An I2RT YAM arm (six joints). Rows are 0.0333 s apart.
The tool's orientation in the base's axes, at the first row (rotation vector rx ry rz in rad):
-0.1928 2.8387 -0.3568
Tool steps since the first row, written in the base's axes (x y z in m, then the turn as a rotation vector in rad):
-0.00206 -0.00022 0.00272 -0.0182 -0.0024 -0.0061
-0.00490 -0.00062 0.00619 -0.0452 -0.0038 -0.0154
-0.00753 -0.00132 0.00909 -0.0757 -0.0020 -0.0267
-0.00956 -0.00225 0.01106 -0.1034 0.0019 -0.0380
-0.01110 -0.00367 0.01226 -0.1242 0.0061 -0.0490
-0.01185 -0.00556 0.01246 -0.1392 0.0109 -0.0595
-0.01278 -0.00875 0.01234 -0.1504 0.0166 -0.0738
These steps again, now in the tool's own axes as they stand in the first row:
0.00132 -0.00072 -0.00307 0.0193 0.0010 0.0010
0.00322 -0.00173 -0.00703 0.0476 0.0047 0.0024
0.00511 -0.00290 -0.01032 0.0792 0.0124 0.0038
0.00671 -0.00411 -0.01253 0.1079 0.0217 0.0056
0.00811 -0.00564 -0.01377 0.1298 0.0306 0.0090
0.00908 -0.00743 -0.01374 0.1459 0.0394 0.0135
0.01052 -0.01038 -0.01318 0.1593 0.0497 0.0223

